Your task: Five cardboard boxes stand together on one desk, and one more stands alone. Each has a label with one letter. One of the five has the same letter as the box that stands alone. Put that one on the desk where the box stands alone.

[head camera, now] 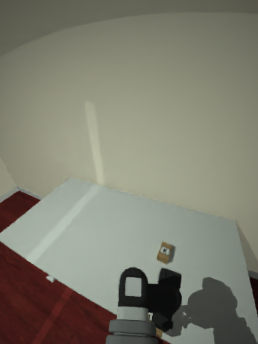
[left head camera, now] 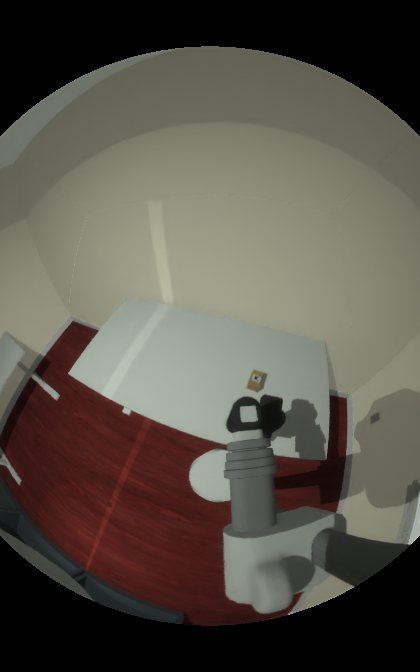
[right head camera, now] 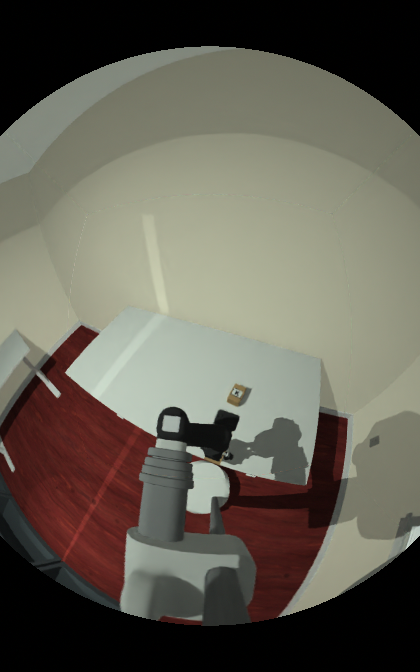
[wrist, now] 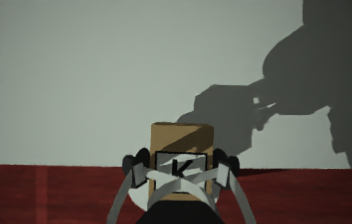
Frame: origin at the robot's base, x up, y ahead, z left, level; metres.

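Seen in the pictures: gripper, fingertip midpoint: [wrist: 181, 161].
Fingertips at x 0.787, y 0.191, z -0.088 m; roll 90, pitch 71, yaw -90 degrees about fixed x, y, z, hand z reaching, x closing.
Offsets run from my fingertips to a thing's top centre. Level surfaces: height alone.
The lone cardboard box {dx -0.045, dy +0.294, dz -0.085 m} [head camera: 165, 252] [left head camera: 256, 380] [right head camera: 236, 395], labelled K, stands on the right part of the pale desk {dx -0.095 m} [head camera: 115, 225] [left head camera: 200, 345] [right head camera: 190, 360] [wrist: 100, 75]. My gripper [wrist: 181, 161] is shut on a second cardboard box {dx +0.051, dy +0.001, dz +0.001 m} [wrist: 181, 136], also labelled K, with one finger on each side. In the wrist view this held box overlaps the desk's front edge, its upper part against the desk top and its lower part against the floor. In the head views the wrist hides most of it. The other boxes of the five do not show.
The arm's shadow falls on the right part of the desk. A wall stands behind the desk and another to its right. The round white base [left head camera: 212, 475] [right head camera: 207, 487] is on the red floor [left head camera: 150, 500] before the desk. Part of another desk [left head camera: 7, 352] [right head camera: 10, 355] shows at far left.
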